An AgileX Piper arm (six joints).
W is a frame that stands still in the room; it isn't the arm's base.
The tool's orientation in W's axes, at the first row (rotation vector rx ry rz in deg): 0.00 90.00 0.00
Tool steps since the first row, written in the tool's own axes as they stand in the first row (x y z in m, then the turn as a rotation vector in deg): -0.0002 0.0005 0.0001 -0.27 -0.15 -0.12; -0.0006 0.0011 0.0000 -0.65 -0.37 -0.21; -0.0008 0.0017 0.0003 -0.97 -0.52 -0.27; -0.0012 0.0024 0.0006 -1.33 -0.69 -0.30; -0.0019 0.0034 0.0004 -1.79 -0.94 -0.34; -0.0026 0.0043 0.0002 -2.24 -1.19 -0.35; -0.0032 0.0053 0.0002 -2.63 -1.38 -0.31; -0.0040 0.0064 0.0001 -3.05 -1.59 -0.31; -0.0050 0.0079 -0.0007 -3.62 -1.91 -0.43; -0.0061 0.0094 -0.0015 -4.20 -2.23 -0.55
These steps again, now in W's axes. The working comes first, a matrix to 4 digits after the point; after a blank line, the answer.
The tool's axes in the first row as the columns of a matrix, in W's axes (used below as rounded here):
0.0000 0.0000 1.0000
0.0000 1.0000 0.0000
-1.0000 0.0000 0.0000

0.0001 0.0005 0.0002 -0.12 -0.15 0.27; 0.0000 0.0011 0.0006 -0.21 -0.37 0.65; 0.0003 0.0017 0.0008 -0.27 -0.52 0.97; 0.0006 0.0024 0.0012 -0.30 -0.69 1.33; 0.0004 0.0034 0.0019 -0.34 -0.94 1.79; 0.0002 0.0043 0.0026 -0.35 -1.19 2.24; 0.0002 0.0053 0.0032 -0.31 -1.38 2.63; 0.0001 0.0064 0.0040 -0.31 -1.59 3.05; -0.0007 0.0079 0.0050 -0.43 -1.91 3.62; -0.0015 0.0094 0.0061 -0.55 -2.23 4.20
